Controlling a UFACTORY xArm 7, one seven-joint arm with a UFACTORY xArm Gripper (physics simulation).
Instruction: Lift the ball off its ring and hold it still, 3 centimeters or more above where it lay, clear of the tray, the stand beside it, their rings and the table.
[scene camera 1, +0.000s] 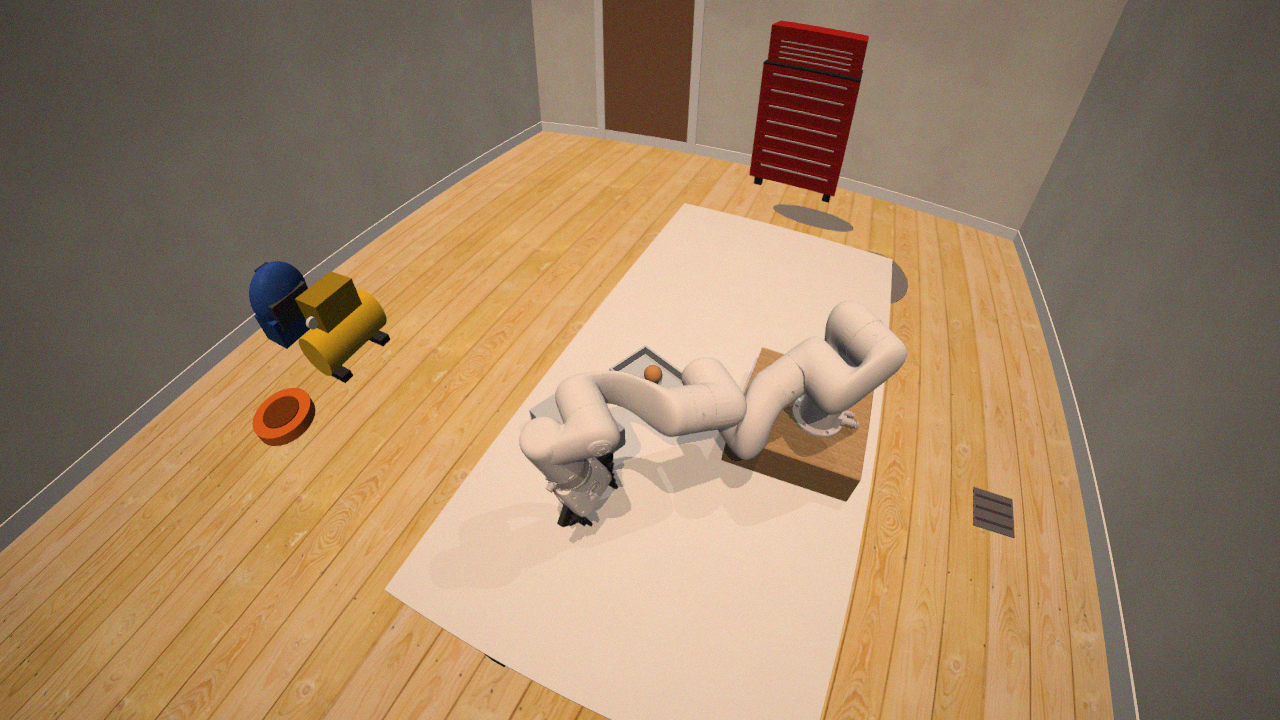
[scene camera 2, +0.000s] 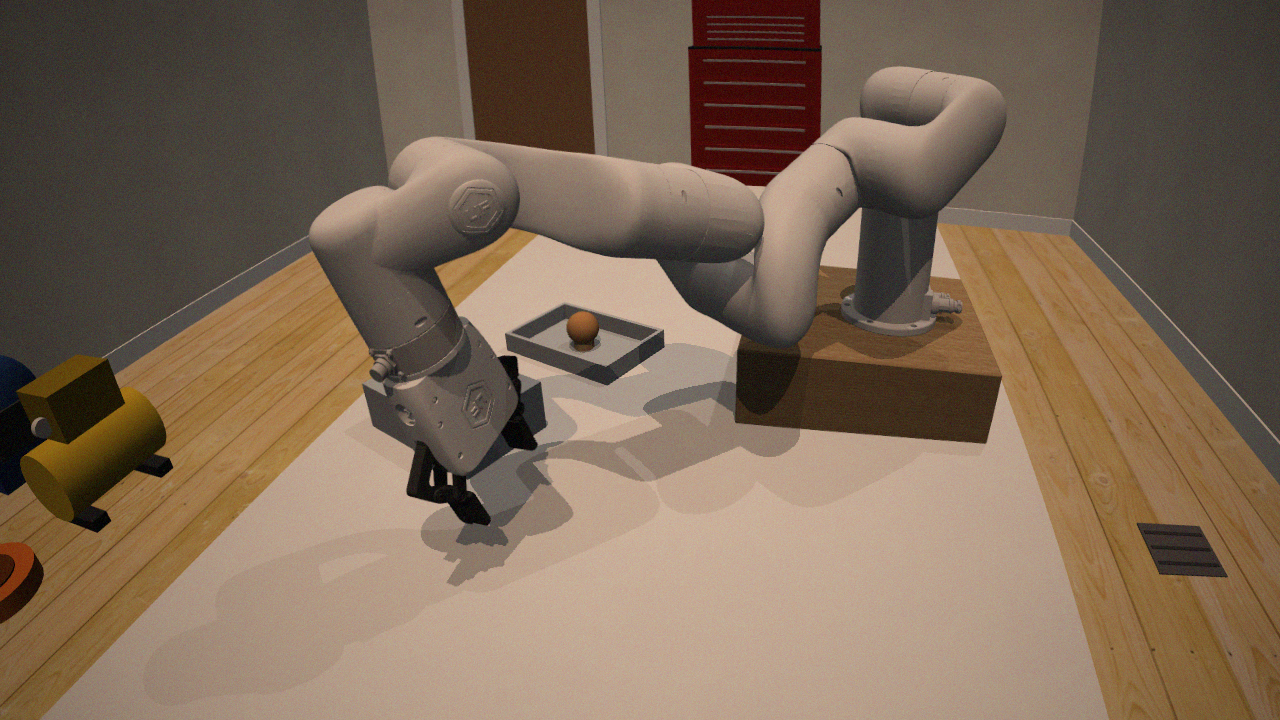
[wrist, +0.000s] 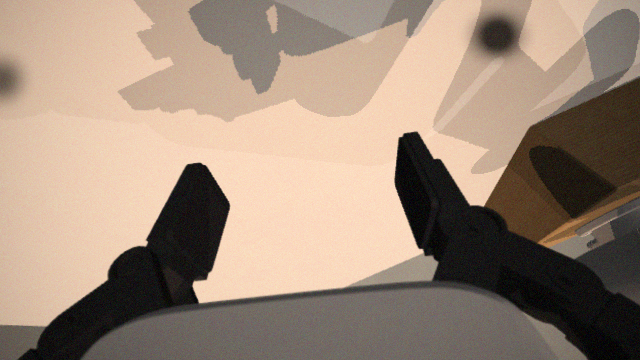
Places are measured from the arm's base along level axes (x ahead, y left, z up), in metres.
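Where they show: gripper, between the fingertips: (scene camera 1: 599, 503) (scene camera 2: 501, 482) (wrist: 305, 171); arm's base, origin of its link: (scene camera 1: 817, 416) (scene camera 2: 888, 315) (wrist: 621, 209).
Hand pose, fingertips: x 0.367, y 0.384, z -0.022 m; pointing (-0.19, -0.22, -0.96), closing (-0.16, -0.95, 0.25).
Things, the pixels of their centre, and the offset from my fingertips. Level surfaces: height alone.
- orange-brown ball, middle of its body: (scene camera 2: 582, 327) (scene camera 1: 653, 374) dy -0.405, dx +0.052, dz -0.038 m
- shallow grey tray, middle of its body: (scene camera 2: 583, 340) (scene camera 1: 652, 379) dy -0.405, dx +0.052, dz -0.057 m
- white table top, height of its surface: dz -0.071 m
The orange-brown ball (scene camera 1: 653, 373) (scene camera 2: 582, 327) rests on its ring (scene camera 2: 583, 345) inside the shallow grey tray (scene camera 1: 645, 349) (scene camera 2: 554, 360). The grey stand (scene camera 1: 544, 408) (scene camera 2: 386, 414) is partly hidden behind my gripper and arm, and its ring does not show. My gripper (scene camera 1: 594, 505) (scene camera 2: 503, 481) (wrist: 305, 171) is open and empty, tilted, above the white table on the near side of the stand in scene camera 2. It is well apart from the ball. The ball, tray and stand do not show in the wrist view.
My arm reaches from its base on a wooden block (scene camera 1: 787, 470) (scene camera 2: 859, 402) (wrist: 530, 190) at the right, passing over the white table top (scene camera 1: 698, 591) (scene camera 2: 716, 582) (wrist: 300, 210) near the tray. A yellow compressor (scene camera 1: 344, 335) (scene camera 2: 93, 447) and a red tool cabinet (scene camera 1: 805, 116) (scene camera 2: 754, 98) stand off the table.
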